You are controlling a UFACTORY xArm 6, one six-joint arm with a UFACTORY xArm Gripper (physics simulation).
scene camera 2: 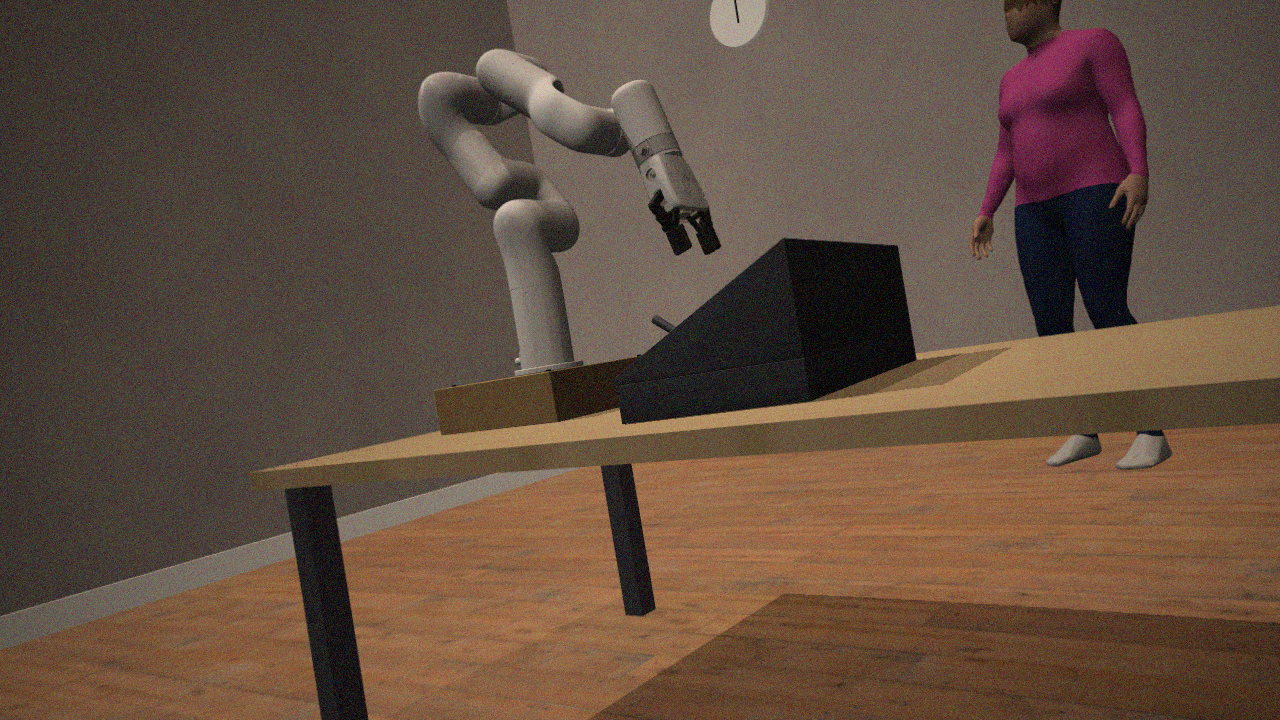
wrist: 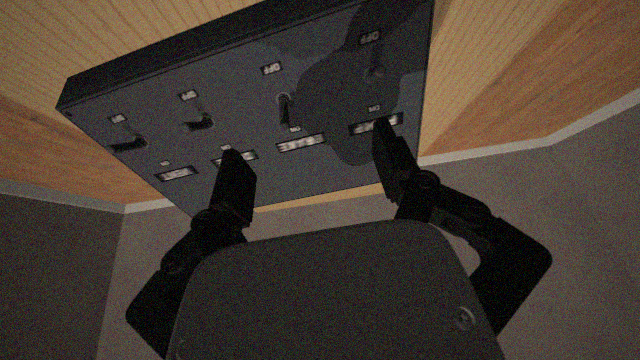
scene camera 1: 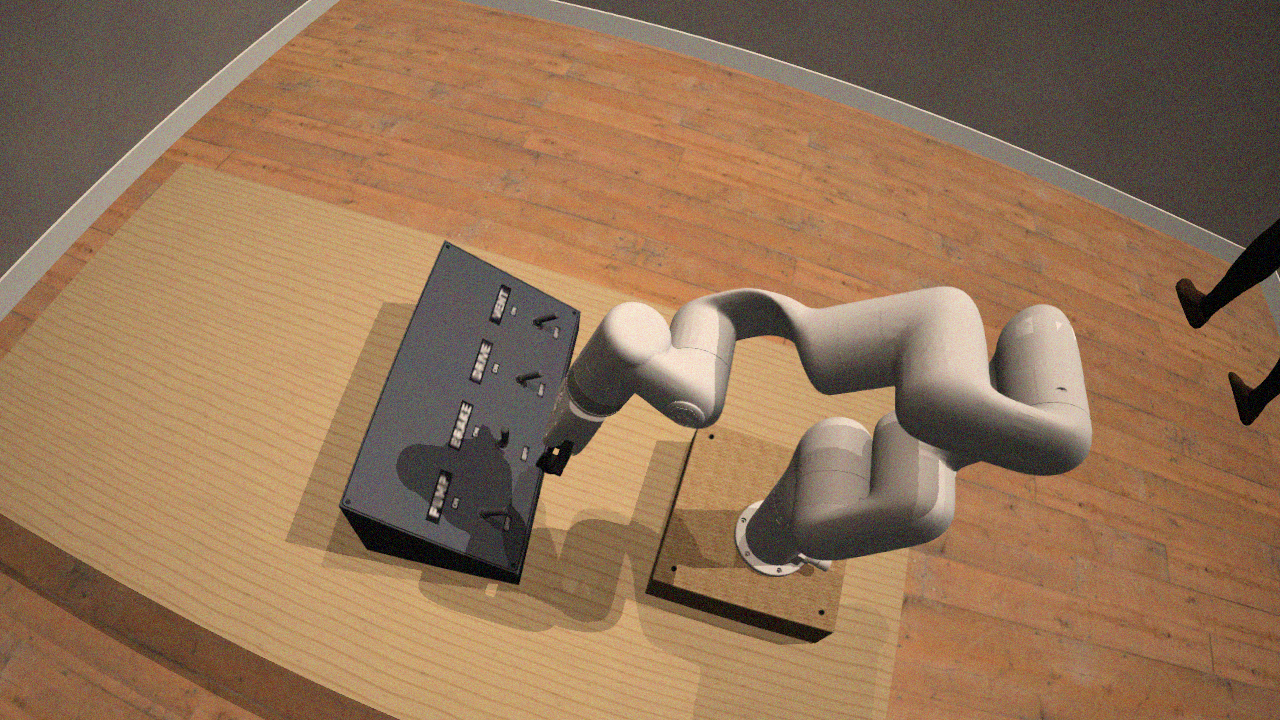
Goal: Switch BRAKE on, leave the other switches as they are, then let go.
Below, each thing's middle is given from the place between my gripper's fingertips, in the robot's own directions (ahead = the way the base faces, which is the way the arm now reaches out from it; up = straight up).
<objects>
I see the dark sloped switch panel (scene camera 1: pixel 432 459) 180 mm ahead of my hand, 40 mm to the right of it and 150 mm below it.
</objects>
